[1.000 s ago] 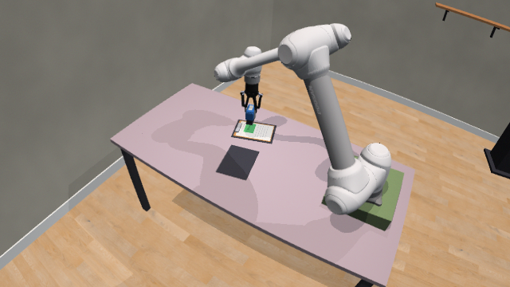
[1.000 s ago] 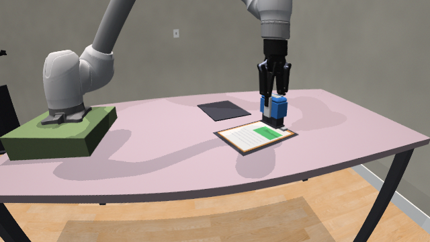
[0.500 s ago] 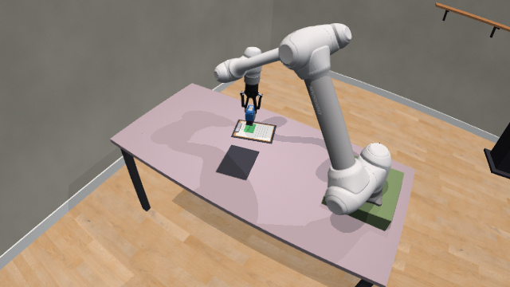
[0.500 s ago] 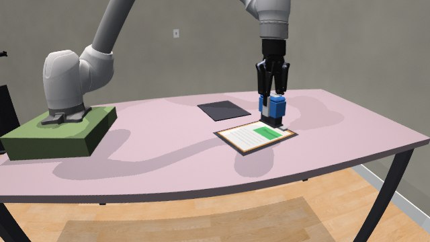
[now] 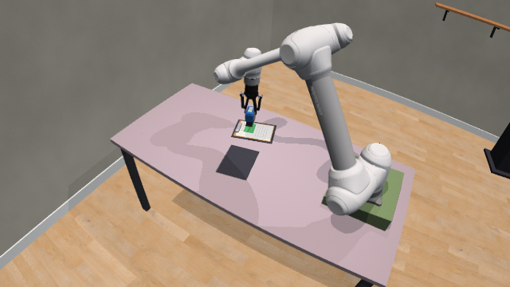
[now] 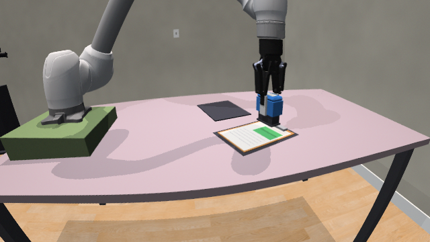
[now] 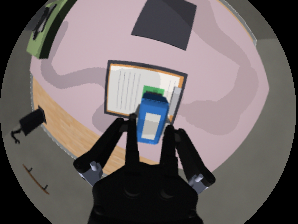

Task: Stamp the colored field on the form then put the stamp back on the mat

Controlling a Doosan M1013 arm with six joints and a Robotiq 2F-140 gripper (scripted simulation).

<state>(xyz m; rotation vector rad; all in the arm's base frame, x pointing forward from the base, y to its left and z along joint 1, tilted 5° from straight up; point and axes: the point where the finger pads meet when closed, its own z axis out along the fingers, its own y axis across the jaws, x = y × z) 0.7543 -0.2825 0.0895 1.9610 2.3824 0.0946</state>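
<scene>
Right now my hand is 10 cm above the clipboard, 2 cm past it and 1 cm to the right of it. Round my hand: dark mat: 30 cm to the left, 11 cm below, 6 cm behind; then blue stamp: 2 cm below.
</scene>
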